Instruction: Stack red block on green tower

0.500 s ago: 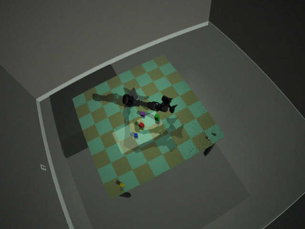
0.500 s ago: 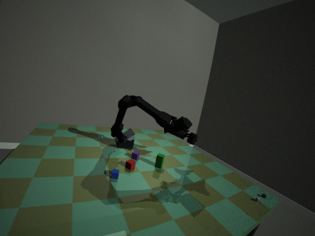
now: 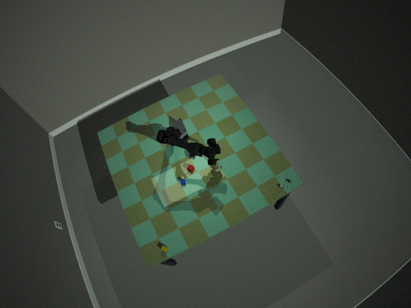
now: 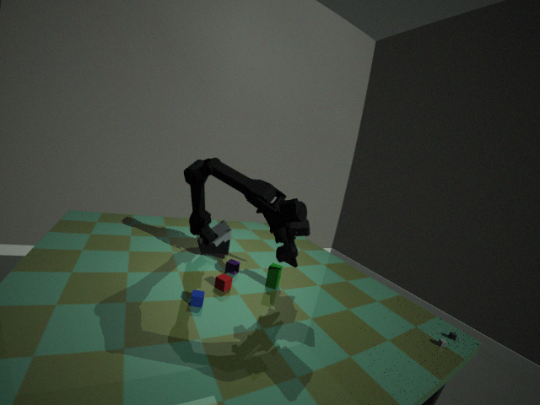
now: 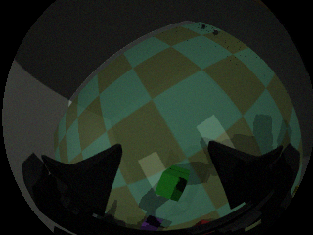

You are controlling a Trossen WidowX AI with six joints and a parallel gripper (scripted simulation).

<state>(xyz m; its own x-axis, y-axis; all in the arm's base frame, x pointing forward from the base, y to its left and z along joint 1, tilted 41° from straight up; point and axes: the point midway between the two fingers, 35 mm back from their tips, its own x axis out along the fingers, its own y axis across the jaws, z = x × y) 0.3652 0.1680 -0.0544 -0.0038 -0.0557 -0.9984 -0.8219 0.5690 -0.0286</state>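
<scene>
My gripper tip is now 5 cm past the red block, 23 cm to the left of it and 10 cm above it. Also, from my gripper tip: yellow block 42 cm ahead, 67 cm to the right, 10 cm below; purple block 15 cm behind, 15 cm to the right, 10 cm below; blue block 3 cm ahead, 33 cm to the right, 10 cm below.
</scene>
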